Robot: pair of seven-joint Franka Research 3 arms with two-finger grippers.
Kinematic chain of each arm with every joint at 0, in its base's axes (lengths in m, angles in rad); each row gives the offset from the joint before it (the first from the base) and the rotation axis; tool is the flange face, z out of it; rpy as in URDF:
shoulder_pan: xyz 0 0 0.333 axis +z
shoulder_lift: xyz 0 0 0 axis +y
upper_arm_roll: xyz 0 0 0.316 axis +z
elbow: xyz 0.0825 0 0 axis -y
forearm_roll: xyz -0.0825 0 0.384 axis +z
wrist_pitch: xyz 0 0 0 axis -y
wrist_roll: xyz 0.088 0 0 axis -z
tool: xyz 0 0 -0.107 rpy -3.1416 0 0
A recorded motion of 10 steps. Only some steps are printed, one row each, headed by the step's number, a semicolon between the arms.
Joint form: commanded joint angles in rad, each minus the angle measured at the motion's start. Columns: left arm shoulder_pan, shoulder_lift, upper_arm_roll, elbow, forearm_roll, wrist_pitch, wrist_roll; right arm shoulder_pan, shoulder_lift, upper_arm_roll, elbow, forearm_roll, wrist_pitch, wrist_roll.
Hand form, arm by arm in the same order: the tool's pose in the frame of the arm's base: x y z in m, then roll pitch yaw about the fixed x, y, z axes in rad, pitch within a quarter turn. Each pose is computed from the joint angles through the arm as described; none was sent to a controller.
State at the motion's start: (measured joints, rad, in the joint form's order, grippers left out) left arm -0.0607 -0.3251 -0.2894 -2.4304 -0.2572 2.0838 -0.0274; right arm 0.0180 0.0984 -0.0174 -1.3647 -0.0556 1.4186 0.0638
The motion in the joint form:
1: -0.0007 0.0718 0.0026 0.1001 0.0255 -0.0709 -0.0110; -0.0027 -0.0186 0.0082 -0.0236 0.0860 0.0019 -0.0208
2: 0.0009 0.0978 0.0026 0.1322 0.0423 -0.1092 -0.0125; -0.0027 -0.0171 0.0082 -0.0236 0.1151 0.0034 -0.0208
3: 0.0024 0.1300 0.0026 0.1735 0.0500 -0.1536 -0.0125; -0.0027 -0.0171 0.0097 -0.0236 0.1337 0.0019 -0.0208
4: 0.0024 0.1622 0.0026 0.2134 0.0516 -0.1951 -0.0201; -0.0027 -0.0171 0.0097 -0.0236 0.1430 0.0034 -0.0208
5: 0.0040 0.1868 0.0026 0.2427 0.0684 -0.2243 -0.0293; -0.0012 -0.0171 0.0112 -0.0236 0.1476 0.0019 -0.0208
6: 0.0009 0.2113 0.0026 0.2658 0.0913 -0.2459 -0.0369; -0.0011 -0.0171 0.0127 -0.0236 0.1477 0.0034 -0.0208
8: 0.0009 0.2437 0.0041 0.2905 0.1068 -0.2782 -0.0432; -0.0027 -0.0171 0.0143 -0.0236 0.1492 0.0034 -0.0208
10: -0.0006 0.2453 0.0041 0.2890 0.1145 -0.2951 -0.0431; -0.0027 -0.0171 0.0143 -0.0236 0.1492 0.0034 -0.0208
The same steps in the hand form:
1: 0.4262 -0.1722 0.4288 3.0136 0.0818 -0.1969; 0.5637 0.0073 0.6518 -3.1141 0.0488 -0.0324
2: 0.4315 -0.1734 0.4288 3.0214 0.1125 -0.2083; 0.5643 0.0108 0.6513 -3.0852 0.0498 -0.0281
3: 0.4383 -0.1758 0.4298 3.0190 0.1468 -0.2188; 0.5641 0.0138 0.6513 -3.0666 0.0519 -0.0236
4: 0.4448 -0.1789 0.4302 3.0125 0.1810 -0.2206; 0.5643 0.0149 0.6515 -3.0573 0.0507 -0.0223
5: 0.4504 -0.1792 0.4299 3.0225 0.2048 -0.2211; 0.5640 0.0171 0.6514 -3.0526 0.0523 -0.0185
6: 0.4549 -0.1806 0.4272 3.0386 0.2263 -0.2275; 0.5642 0.0179 0.6516 -3.0524 0.0509 -0.0170
8: 0.4597 -0.1802 0.4209 3.0469 0.2650 -0.2294; 0.5642 0.0181 0.6516 -3.0507 0.0509 -0.0168
10: 0.4574 -0.1797 0.4185 3.0546 0.2842 -0.2343; 0.5642 0.0181 0.6516 -3.0507 0.0509 -0.0168

